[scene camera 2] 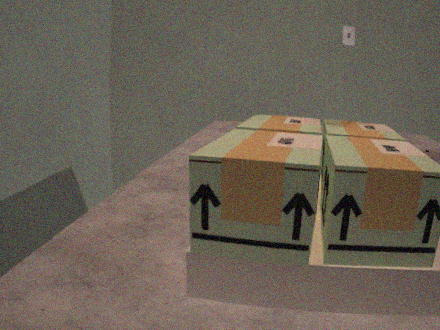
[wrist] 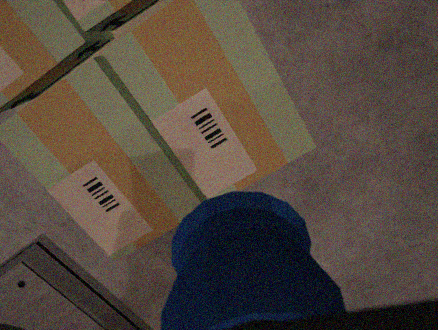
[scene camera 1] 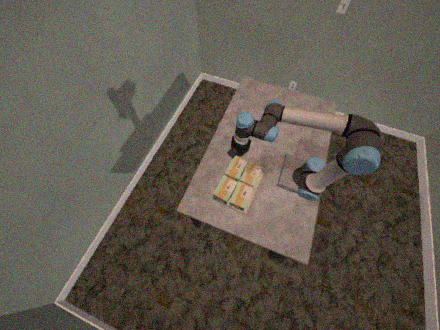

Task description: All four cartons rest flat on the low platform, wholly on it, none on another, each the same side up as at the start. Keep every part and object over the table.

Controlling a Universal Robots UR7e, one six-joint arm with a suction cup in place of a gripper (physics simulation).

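Places are measured from the arm's base along level axes (x back, y down, z right), in millimetres.
Pixels of known places: hand, tool point: (wrist: 241, 254).
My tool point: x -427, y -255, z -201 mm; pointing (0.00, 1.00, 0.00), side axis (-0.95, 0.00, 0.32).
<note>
For each thing: its top centre in the pictures, then the offset to it from my tool point. "pt": a spot on its surface instead. Level surfaces: height alone.
- low platform, surface spot: (scene camera 2: 250, 280) pt dy +287, dx +20, dz -235 mm
- near-left, top centre: (scene camera 2: 268, 142) (scene camera 1: 225, 187) dy +182, dx +13, dz -163 mm
- near-right, top centre: (scene camera 2: 379, 150) (scene camera 1: 241, 194) dy +182, dx +121, dz -149 mm
- far-left, top centre: (wrist: 216, 102) (scene camera 2: 283, 121) (scene camera 1: 236, 166) dy +182, dx +1, dz +0 mm
- far-right, top centre: (wrist: 105, 172) (scene camera 2: 360, 127) (scene camera 1: 251, 173) dy +182, dx +108, dz +9 mm
- table, surface height: dy +315 mm
Four green cartons with orange tape rest on the low platform (scene camera 2: 250, 280) in two rows, none stacked: near-left (scene camera 1: 225, 190) (scene camera 2: 252, 200), near-right (scene camera 1: 242, 195) (scene camera 2: 392, 200), far-left (scene camera 1: 237, 168) (scene camera 2: 275, 121) (wrist: 175, 45) and far-right (scene camera 1: 251, 175) (scene camera 2: 357, 128) (wrist: 95, 130). Narrow gaps part them. Labels face up; arrows on the two near cartons point up. The near-left carton stands close to the platform's left and front edges. The far cartons' bottoms are hidden. My suction gripper (scene camera 1: 240, 146) (wrist: 242, 225) is off, holding nothing, beyond the far-left carton. It does not show in scene camera 2.
The arm's base stands on a grey mounting plate (scene camera 1: 286, 175) (wrist: 50, 270) to the right of the cartons. The table (scene camera 1: 265, 230) (scene camera 2: 100, 260) extends around the platform, and its left edge runs beside the cartons. The arm reaches over the far part of the table.
</note>
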